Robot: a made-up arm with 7 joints.
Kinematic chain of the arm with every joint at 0, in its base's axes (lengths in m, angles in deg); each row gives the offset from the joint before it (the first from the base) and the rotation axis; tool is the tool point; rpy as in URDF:
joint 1: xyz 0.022 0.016 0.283 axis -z
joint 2: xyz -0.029 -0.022 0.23 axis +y
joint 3: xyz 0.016 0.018 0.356 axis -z
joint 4: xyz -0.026 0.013 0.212 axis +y
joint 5: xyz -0.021 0 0.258 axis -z
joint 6: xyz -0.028 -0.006 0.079 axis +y
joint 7: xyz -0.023 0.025 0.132 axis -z
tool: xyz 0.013 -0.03 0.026 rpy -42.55 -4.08 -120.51
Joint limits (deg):
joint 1: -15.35..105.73
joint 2: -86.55..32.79
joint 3: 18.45..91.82
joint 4: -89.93..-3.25
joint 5: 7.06..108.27
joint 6: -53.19..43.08
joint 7: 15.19..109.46
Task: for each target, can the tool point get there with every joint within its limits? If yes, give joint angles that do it. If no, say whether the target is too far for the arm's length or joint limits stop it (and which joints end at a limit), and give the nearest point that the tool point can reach.
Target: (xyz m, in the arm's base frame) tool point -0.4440 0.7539 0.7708
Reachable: yes | joints 26.04 -72.44 72.29 -63.64 98.75 -32.96 40.35
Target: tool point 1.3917 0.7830 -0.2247
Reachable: no: too far | nearest point 0.6229 0.6553 0.2736 | short by 0.925 m
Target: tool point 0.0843 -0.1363 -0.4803
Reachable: no: joint limits stop it (at a limit: joint 1, joint 2, joint 3, joint 4, joint 5) | nearest point -0.4616 0.0523 0.1098 | short by 0.826 m
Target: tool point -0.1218 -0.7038 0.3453
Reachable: no: joint limits stop it (at a limit: joint 1, joint 2, joint 3, joint 4, joint 6, joint 7) | nearest point 0.2981 -0.4906 0.7973 | short by 0.653 m
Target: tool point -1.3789 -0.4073 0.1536
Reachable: no: too far | nearest point -1.0098 -0.2114 0.3580 | short by 0.465 m
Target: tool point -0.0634 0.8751 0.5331
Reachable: yes | joints 58.91 -64.81 31.75 -70.04 87.39 -29.94 49.00
